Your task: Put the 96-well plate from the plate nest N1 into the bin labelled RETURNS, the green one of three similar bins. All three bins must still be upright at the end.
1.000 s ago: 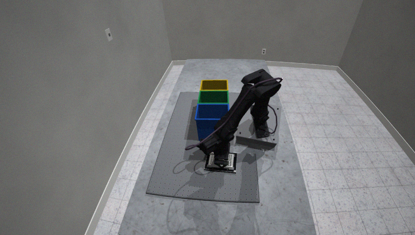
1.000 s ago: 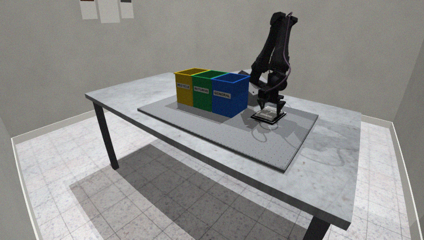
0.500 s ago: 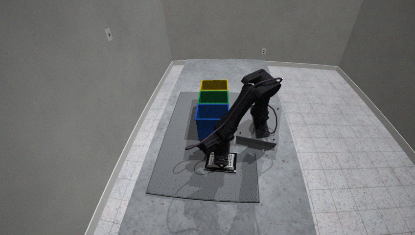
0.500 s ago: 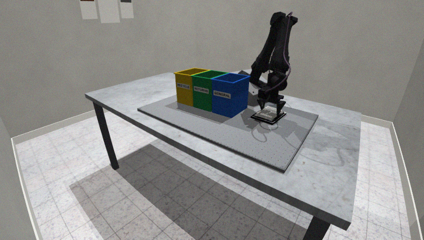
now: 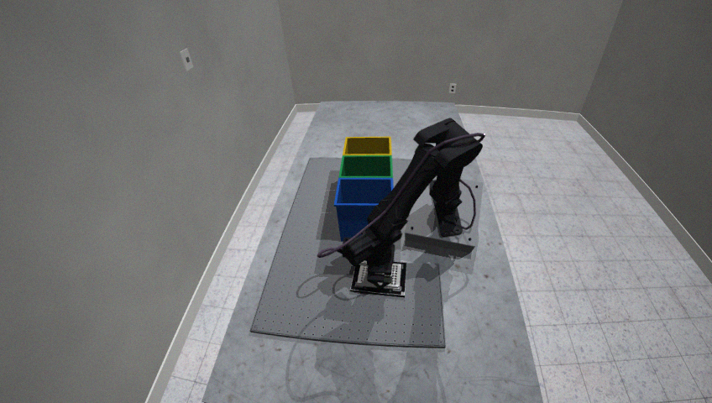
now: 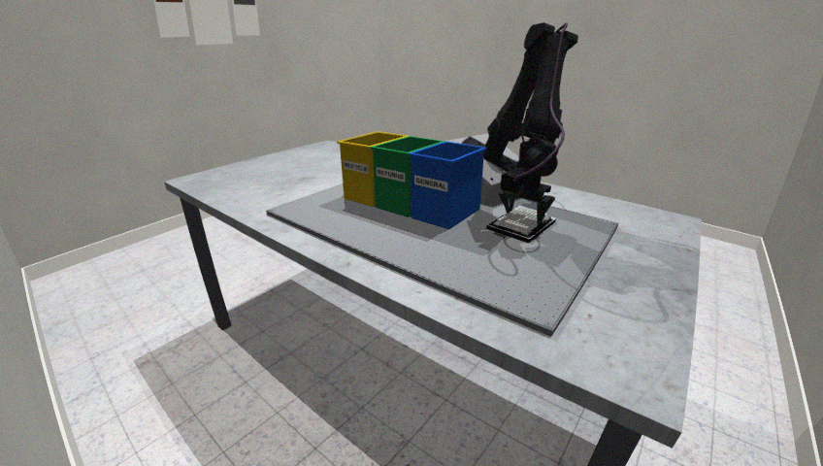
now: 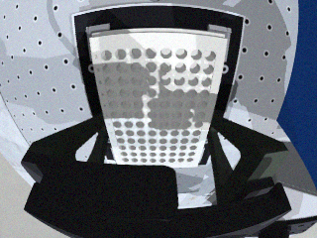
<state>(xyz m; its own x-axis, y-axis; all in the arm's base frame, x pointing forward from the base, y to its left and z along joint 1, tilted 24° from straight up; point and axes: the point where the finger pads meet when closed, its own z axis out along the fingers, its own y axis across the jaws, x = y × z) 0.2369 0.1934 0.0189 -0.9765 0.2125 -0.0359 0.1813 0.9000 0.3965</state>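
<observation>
Right now my hand is 1 cm short of the black plate nest N1 and 1 cm above it. Round my hand: white 96-well plate: 1 cm ahead; then blue bin: 21 cm to the right, 7 cm above, 4 cm ahead; then green bin: 34 cm to the right, 7 cm above, 3 cm ahead.
</observation>
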